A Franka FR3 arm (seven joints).
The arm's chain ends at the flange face. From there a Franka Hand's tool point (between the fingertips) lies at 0.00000 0.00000 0.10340 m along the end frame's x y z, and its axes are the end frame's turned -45 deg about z.
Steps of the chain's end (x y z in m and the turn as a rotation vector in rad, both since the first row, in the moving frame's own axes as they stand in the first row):
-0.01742 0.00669 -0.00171 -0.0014 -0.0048 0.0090
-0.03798 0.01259 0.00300 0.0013 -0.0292 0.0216
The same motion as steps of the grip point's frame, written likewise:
-0.01750 -0.00784 -0.00171 0.0024 -0.0044 0.0090
-0.03777 -0.02020 0.00296 0.0216 -0.0197 0.0216

